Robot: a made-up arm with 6 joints. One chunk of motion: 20 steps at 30 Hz.
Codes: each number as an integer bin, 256 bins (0 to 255) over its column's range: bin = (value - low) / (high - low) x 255, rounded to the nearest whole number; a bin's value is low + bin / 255 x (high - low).
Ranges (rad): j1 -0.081..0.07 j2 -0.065..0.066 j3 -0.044..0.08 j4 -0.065..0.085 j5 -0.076..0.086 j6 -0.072..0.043
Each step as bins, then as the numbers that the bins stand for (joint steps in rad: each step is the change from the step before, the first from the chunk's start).
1 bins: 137 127 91 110 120 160
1 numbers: 0.00013 0.00024 0.00025 -0.00029 0.00024 0.00016
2 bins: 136 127 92 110 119 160
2 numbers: -0.00047 0.00024 0.00074 -0.00029 -0.00040 0.00016
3 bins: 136 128 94 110 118 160
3 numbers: -0.00047 0.00076 0.00171 -0.00029 -0.00104 0.00016
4 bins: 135 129 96 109 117 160
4 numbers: -0.00106 0.00127 0.00268 -0.00088 -0.00167 0.00016
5 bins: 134 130 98 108 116 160
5 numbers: -0.00165 0.00178 0.00365 -0.00147 -0.00231 0.00016
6 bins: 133 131 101 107 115 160
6 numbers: -0.00224 0.00230 0.00511 -0.00206 -0.00294 0.00016
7 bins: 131 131 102 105 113 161
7 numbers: -0.00343 0.00230 0.00560 -0.00324 -0.00421 0.00061
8 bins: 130 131 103 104 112 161
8 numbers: -0.00402 0.00230 0.00609 -0.00382 -0.00485 0.00061
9 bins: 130 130 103 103 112 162
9 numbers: -0.00402 0.00178 0.00609 -0.00441 -0.00485 0.00106
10 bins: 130 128 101 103 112 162
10 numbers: -0.00402 0.00076 0.00511 -0.00441 -0.00485 0.00106
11 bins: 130 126 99 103 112 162
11 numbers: -0.00402 -0.00027 0.00414 -0.00441 -0.00485 0.00106
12 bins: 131 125 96 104 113 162
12 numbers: -0.00343 -0.00078 0.00268 -0.00382 -0.00421 0.00106
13 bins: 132 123 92 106 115 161
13 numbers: -0.00284 -0.00181 0.00074 -0.00265 -0.00294 0.00061
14 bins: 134 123 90 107 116 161
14 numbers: -0.00165 -0.00181 -0.00024 -0.00206 -0.00231 0.00061
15 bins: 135 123 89 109 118 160
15 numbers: -0.00106 -0.00181 -0.00072 -0.00088 -0.00104 0.00016
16 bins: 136 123 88 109 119 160
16 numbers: -0.00047 -0.00181 -0.00121 -0.00088 -0.00040 0.00016
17 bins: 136 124 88 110 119 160
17 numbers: -0.00047 -0.00130 -0.00121 -0.00029 -0.00040 0.00016
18 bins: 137 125 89 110 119 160
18 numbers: 0.00013 -0.00078 -0.00072 -0.00029 -0.00040 0.00016
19 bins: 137 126 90 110 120 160
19 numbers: 0.00013 -0.00027 -0.00024 -0.00029 0.00024 0.00016
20 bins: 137 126 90 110 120 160
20 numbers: 0.00013 -0.00027 -0.00024 -0.00029 0.00024 0.00016
